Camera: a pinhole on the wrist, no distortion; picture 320 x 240 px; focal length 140.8 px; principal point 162.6 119.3 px. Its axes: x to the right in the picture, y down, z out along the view. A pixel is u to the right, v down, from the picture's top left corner.
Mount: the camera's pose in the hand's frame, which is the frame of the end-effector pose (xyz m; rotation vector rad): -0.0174 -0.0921 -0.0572 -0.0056 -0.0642 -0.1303
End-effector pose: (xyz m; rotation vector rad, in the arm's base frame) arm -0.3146 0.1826 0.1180 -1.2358 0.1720 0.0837
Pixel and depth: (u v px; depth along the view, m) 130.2 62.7 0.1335
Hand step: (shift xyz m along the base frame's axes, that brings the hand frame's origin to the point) -0.0340 0.0260 0.1651
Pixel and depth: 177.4 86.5 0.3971
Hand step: 0.0450 0.2625 0.2837
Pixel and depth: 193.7 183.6 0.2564
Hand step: 0.0512 0.1961 0.0398
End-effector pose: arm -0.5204 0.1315 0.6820 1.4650 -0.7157 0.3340
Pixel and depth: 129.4 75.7 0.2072
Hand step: -0.0098 -0.1396 -0.1767
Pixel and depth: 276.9 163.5 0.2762
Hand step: 0.1146 -0.2719 0.0862
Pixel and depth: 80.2 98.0 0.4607
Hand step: -0.2590 -0.3182 -0.3146
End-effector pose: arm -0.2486 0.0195 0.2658 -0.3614 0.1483 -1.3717
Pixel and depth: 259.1 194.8 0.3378
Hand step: 0.1908 -0.1503 0.2778
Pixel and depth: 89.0 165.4 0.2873
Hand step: 0.0560 0.2075 0.1795
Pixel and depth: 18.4 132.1 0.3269
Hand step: -0.0106 0.3946 0.1983
